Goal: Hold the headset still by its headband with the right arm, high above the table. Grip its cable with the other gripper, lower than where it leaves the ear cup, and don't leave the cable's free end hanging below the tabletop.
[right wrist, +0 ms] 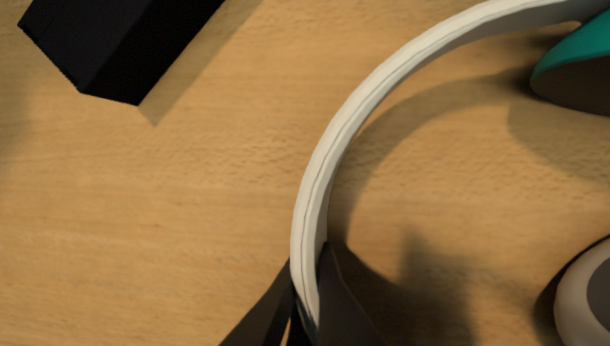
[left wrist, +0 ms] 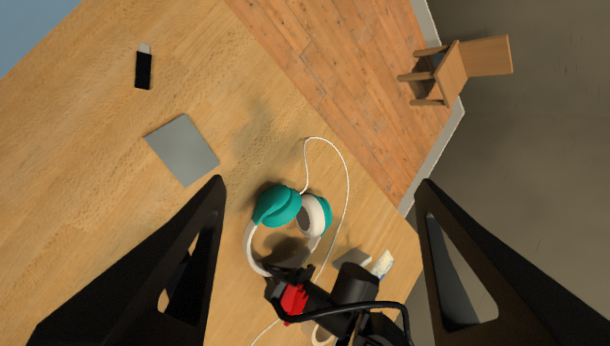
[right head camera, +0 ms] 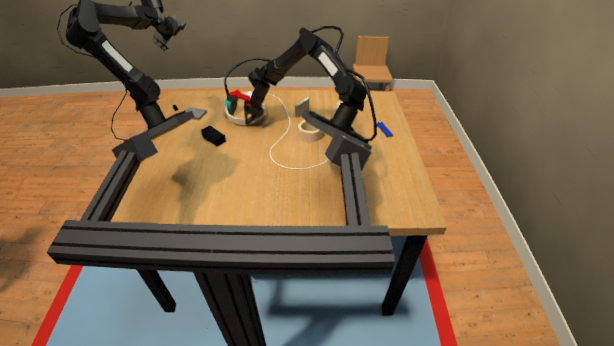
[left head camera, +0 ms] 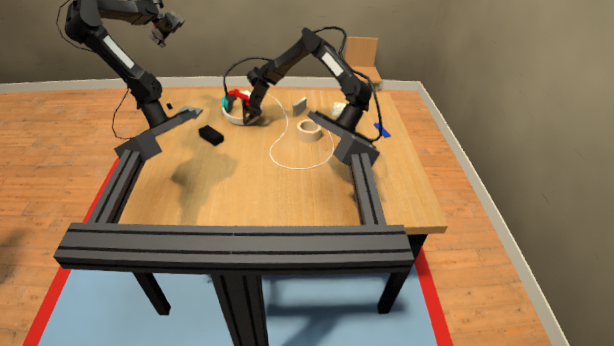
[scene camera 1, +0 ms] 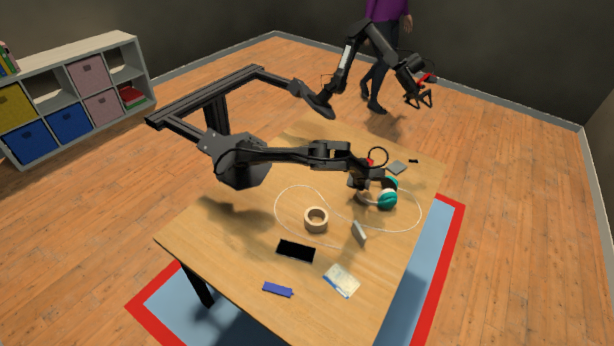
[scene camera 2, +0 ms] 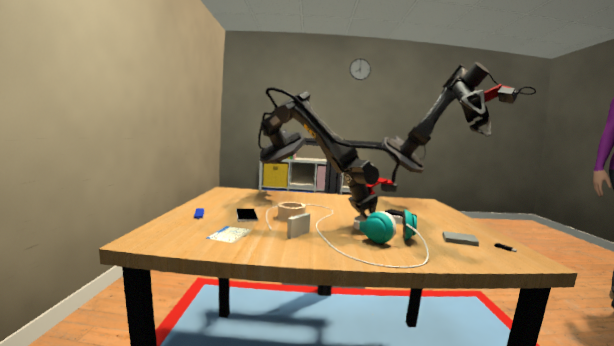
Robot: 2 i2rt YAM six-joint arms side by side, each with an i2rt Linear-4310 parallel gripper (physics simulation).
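Seen in the pictures: left gripper, fingertip midpoint: (left wrist: 320, 183) (right head camera: 174, 38) (left head camera: 172, 35) (scene camera 1: 425, 108) (scene camera 2: 486, 125); right gripper, fingertip midpoint: (right wrist: 315, 252) (left wrist: 262, 266) (right head camera: 246, 123) (left head camera: 244, 123) (scene camera 1: 357, 187); left arm's base, origin of the base link: (scene camera 1: 319, 102) (scene camera 2: 404, 153); right arm's base, origin of the base link: (right head camera: 338, 128) (left head camera: 343, 128) (scene camera 1: 241, 160) (scene camera 2: 281, 145).
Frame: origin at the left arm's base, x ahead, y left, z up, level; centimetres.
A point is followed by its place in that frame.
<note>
The headset, with teal ear cups and a white headband (left head camera: 234, 119) {y -7.2, x 39.1, z -21.1 cm} (right head camera: 235, 119) {y -6.6, x 39.1, z -20.9 cm} (right wrist: 320, 165) {y -6.6, x 39.5, z -20.1 cm}, lies on the table; its ear cup (scene camera 1: 387, 200) {y -11.4, x 56.6, z -17.7 cm} (scene camera 2: 378, 228) {y -8.4, x 58.9, z -19.4 cm} (left wrist: 277, 207) {y 1.8, x 49.2, z -16.9 cm} shows in other views. My right gripper (right wrist: 315, 252) {y -10.9, x 40.4, z -23.2 cm} (scene camera 2: 367, 209) is shut on the headband at table level, one finger on each side. The thin white cable (left head camera: 302, 168) {y -41.7, x 19.7, z -24.6 cm} (scene camera 1: 300, 186) {y -30.2, x 21.3, z -24.6 cm} (scene camera 2: 395, 266) {y -3.5, x 70.9, z -24.6 cm} (left wrist: 348, 177) {y -11.5, x 70.0, z -24.6 cm} runs from an ear cup in loops over the tabletop; its free end lies on the table near the tape roll. My left gripper (scene camera 1: 419, 103) {y 20.5, x 45.6, z 11.4 cm} (left wrist: 320, 183) {y 20.5, x 45.6, z 11.4 cm} is open and empty, high above the table and away from the cable.
A tape roll (left head camera: 309, 130) {y -40.4, x 37.4, z -20.0 cm} (scene camera 1: 316, 220) {y -42.2, x 44.3, z -20.0 cm}, an upright grey block (scene camera 1: 359, 233) {y -32.7, x 59.0, z -19.7 cm}, a phone (scene camera 1: 295, 251) {y -55.4, x 46.7, z -24.1 cm}, a card (scene camera 1: 341, 280) {y -50.2, x 66.5, z -24.8 cm} and a blue stick (scene camera 1: 277, 289) {y -70.1, x 54.2, z -23.9 cm} lie around the cable. A black box (left head camera: 211, 135) {y -2.2, x 26.2, z -21.4 cm}, a flat grey block (scene camera 2: 460, 238) {y 16.9, x 46.2, z -23.4 cm} and a small black stick (scene camera 2: 505, 247) {y 30.1, x 47.8, z -24.3 cm} lie on the table.
</note>
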